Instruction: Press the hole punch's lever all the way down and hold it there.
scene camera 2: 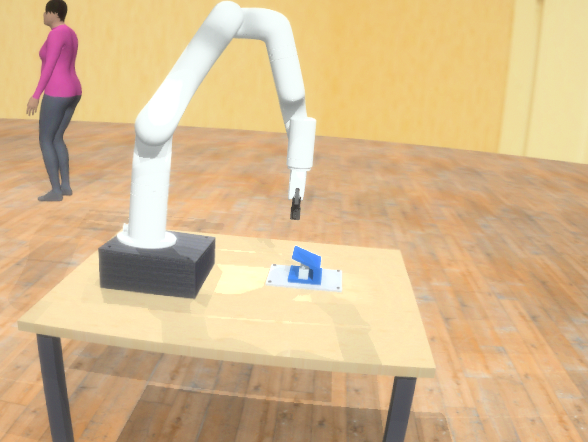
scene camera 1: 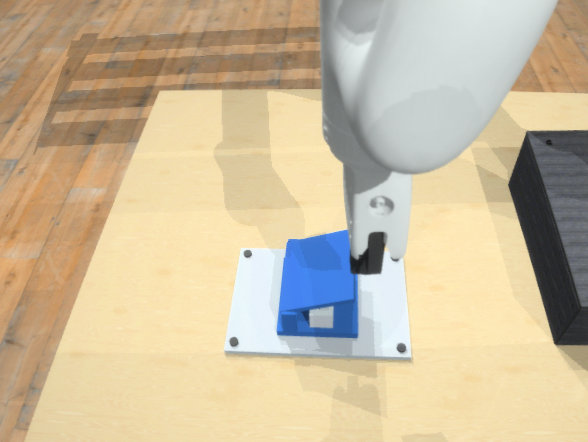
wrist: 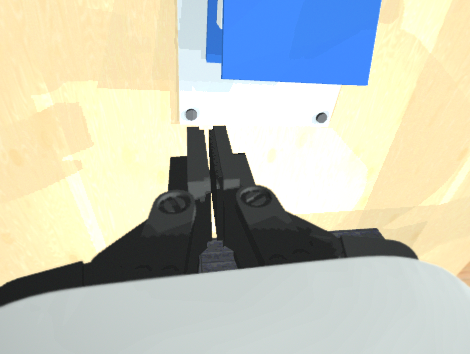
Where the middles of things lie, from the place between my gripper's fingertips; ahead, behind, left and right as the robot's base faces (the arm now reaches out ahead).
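The blue lever [scene camera 1: 317, 275] is 11 cm below my hand, 4 cm ahead of it and 8 cm to the right of it. There's a white plate [scene camera 1: 383, 327] as well, and that's 17 cm below my hand, 4 cm ahead of it and 8 cm to the right of it. Going by their middles, the blue lever is the nearest to my hand of the things named here.
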